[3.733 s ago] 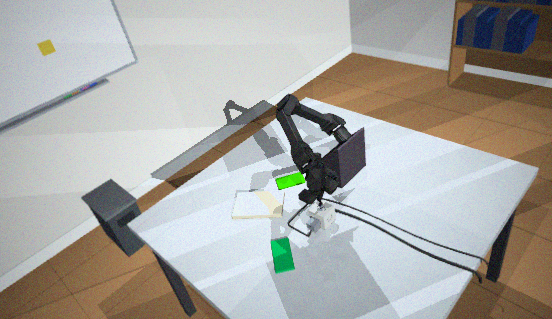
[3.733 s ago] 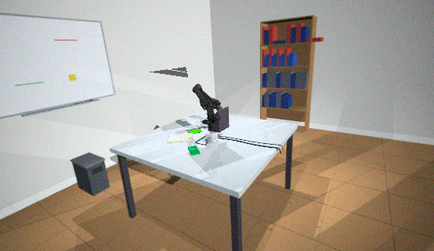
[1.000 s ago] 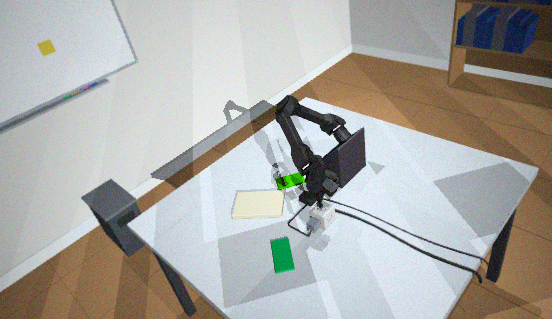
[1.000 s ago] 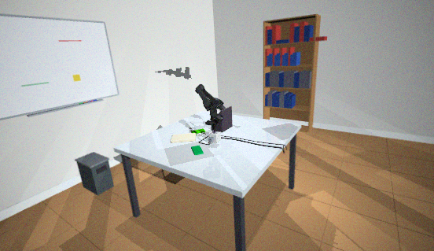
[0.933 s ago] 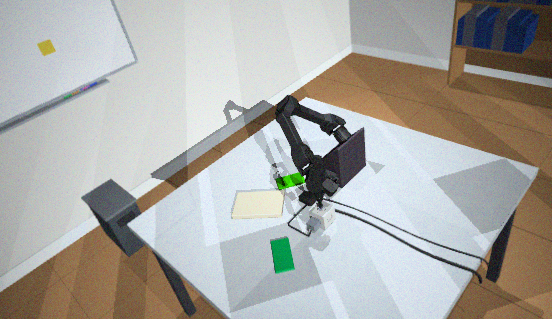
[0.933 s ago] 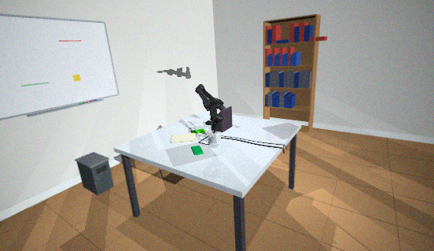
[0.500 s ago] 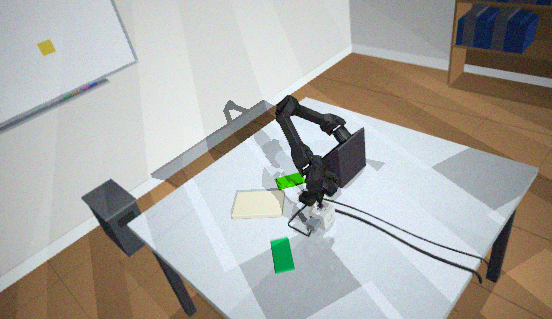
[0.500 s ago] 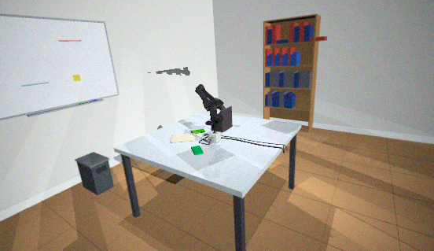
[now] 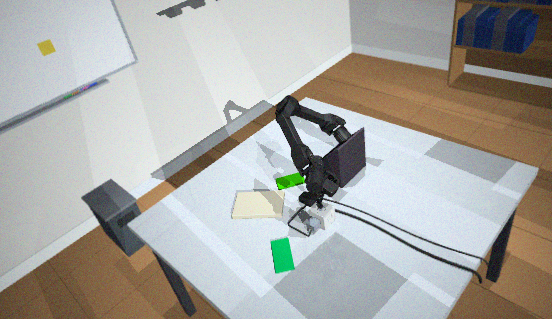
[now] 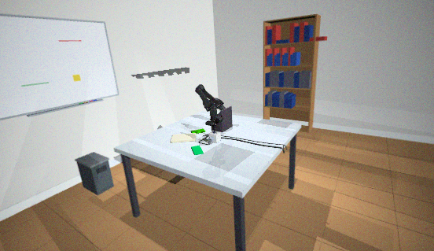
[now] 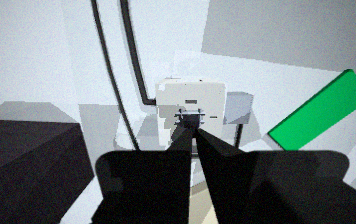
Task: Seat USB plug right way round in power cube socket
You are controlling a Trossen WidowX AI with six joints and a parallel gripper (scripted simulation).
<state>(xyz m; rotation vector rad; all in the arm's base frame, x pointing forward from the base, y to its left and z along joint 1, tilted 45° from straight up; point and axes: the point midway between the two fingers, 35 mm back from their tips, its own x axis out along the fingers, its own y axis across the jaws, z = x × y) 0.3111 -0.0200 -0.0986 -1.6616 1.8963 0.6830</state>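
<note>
My gripper tip is now 20 mm above the dark USB plug. Round my gripper tip: beige book 70 mm ahead, 300 mm to the right, 90 mm below; green card 230 mm ahead, 40 mm to the right, 100 mm below.
</note>
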